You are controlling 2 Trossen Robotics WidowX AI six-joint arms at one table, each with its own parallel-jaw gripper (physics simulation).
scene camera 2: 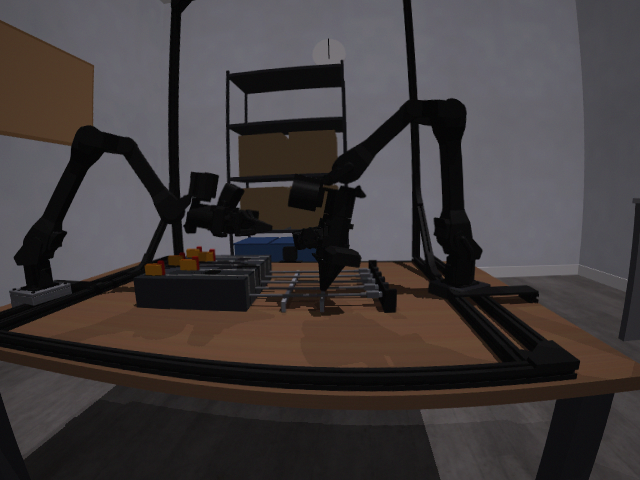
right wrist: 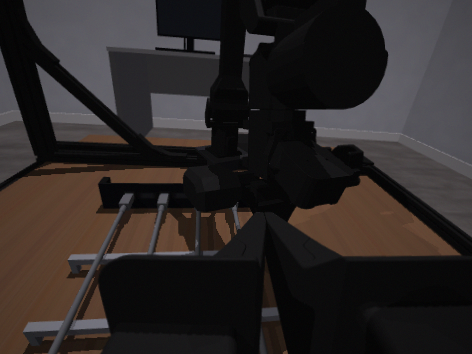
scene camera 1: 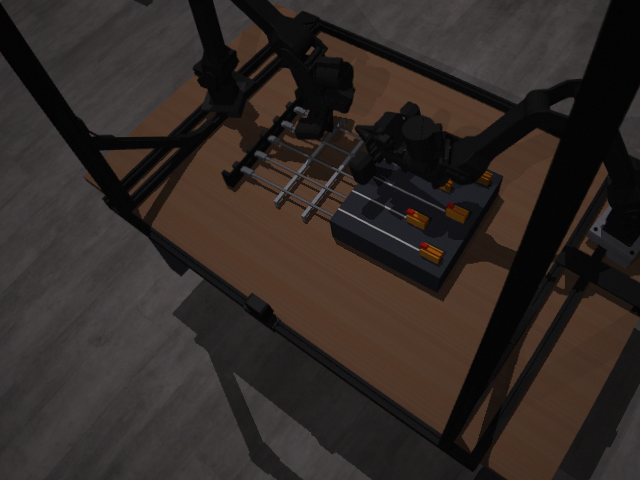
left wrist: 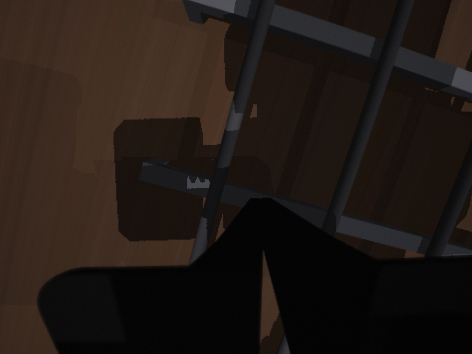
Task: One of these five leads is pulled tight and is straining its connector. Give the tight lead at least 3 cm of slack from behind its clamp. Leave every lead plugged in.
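Places are measured from the left arm's base along level axes (x left, y back, z up), in metres.
Pixels of known places: left gripper, fingertip midpoint: (scene camera 2: 322, 290) (scene camera 1: 331, 131) (left wrist: 259, 208); right gripper, fingertip midpoint: (scene camera 2: 271, 228) (right wrist: 263, 221) (scene camera 1: 355, 127); left arm's base at its link origin: (scene camera 2: 459, 282) (right wrist: 223, 151) (scene camera 1: 224, 95); right arm's base at its link origin: (scene camera 2: 40, 286) (scene camera 1: 623, 227).
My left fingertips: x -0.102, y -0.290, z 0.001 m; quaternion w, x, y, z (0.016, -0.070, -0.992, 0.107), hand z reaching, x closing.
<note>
Ahead of a thing's pixels: the offset from my left fingertips to its top centre. "spot": to the spot under its first point. Level surfaces: height alone.
Five thin grey leads run from plugs in a black connector bar (scene camera 1: 231, 179) (scene camera 2: 389, 299) (right wrist: 112, 195), over two pale rails, to a dark block @[dx -0.196, dy -0.214, dz +0.038 m] (scene camera 1: 387, 259) (scene camera 2: 191, 291) with orange, red-topped clamps. The nearest lead @[spot: dx -0.152, dy +0.124, dz -0.001 m] (scene camera 1: 266, 180) looks straight; which lead is tight I cannot tell. My left gripper (scene camera 2: 323, 293) (left wrist: 259, 208) is shut and points down among the leads. In the left wrist view its tips appear between two leads, over a rail @[spot: dx -0.018, dy +0.007, dz -0.007 m] (left wrist: 300, 212); their contact is unclear. My right gripper (scene camera 1: 357, 127) (scene camera 2: 269, 227) (right wrist: 263, 221) is shut, raised above the leads near the block.
The two arms' wrists stand close together over the leads and hide part of them in scene camera 1. The clamps, such as the nearest clamp @[spot: dx -0.333, dy -0.249, dz +0.057 m] (scene camera 1: 431, 253), stand at staggered distances on the block. A black metal frame (scene camera 2: 310, 376) edges the wooden table @[dz -0.028 m] (scene camera 2: 248, 341).
</note>
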